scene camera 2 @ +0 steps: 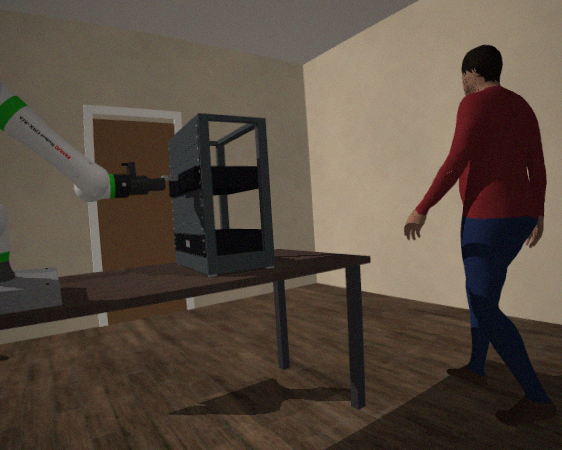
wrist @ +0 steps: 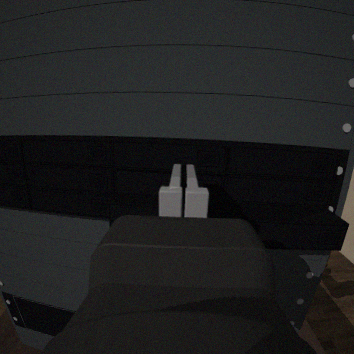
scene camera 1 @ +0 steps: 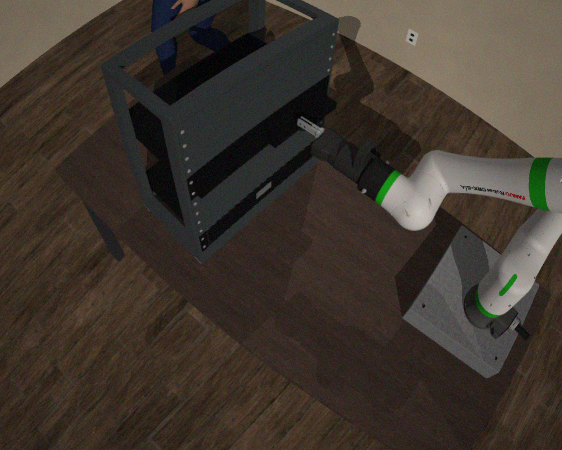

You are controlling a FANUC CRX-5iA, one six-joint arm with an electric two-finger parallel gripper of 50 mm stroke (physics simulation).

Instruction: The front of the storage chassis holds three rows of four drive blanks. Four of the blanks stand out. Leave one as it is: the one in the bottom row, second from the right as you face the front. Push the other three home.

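Seen in the pictures: gripper, fingertip midpoint: (scene camera 2: 177, 177) (wrist: 183, 176) (scene camera 1: 299, 120); arm's base, link origin: (scene camera 1: 483, 306).
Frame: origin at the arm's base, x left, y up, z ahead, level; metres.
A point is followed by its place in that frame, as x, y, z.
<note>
The storage chassis (scene camera 1: 235, 147) @(0.344, 0.352, 0.692) (scene camera 2: 189, 181) @(0.092, 0.303, 0.705) (wrist: 60, 175) @(0.297, 0.312, 0.693) is a black band across the rack, with three rows of blanks. In the wrist view, the rightmost bottom-row blank (wrist: 305, 230) @(0.055, 0.287, 0.672) (scene camera 1: 327, 106) @(0.047, 0.294, 0.678) stands out past the front. The bottom-row blank second from the right (scene camera 1: 281, 139) @(0.212, 0.284, 0.678) also stands out, and my gripper partly hides it in the wrist view. My gripper (scene camera 1: 300, 121) @(0.162, 0.326, 0.671) (scene camera 2: 168, 178) @(0.162, 0.326, 0.671) (wrist: 183, 176) @(0.162, 0.326, 0.671) is shut and empty. Its fingertips are at the chassis front, in the second column from the right. Contact is unclear. The darkness hides how far the upper blanks stand out.
The grey rack (scene camera 1: 175, 150) @(0.489, 0.463, 0.702) (scene camera 2: 206, 200) @(-0.014, 0.218, 0.741) surrounds the chassis, with flat panels above and below it. A lower black unit (scene camera 1: 235, 215) @(0.347, 0.037, 0.705) (scene camera 2: 191, 244) @(0.180, 0.042, 0.715) bears a pale label. The rack stands on a brown table (scene camera 1: 260, 290) @(0.415, -0.076, 0.528) (scene camera 2: 135, 280) @(0.133, -0.076, 0.469). A person (scene camera 2: 500, 160) stands behind the rack.
</note>
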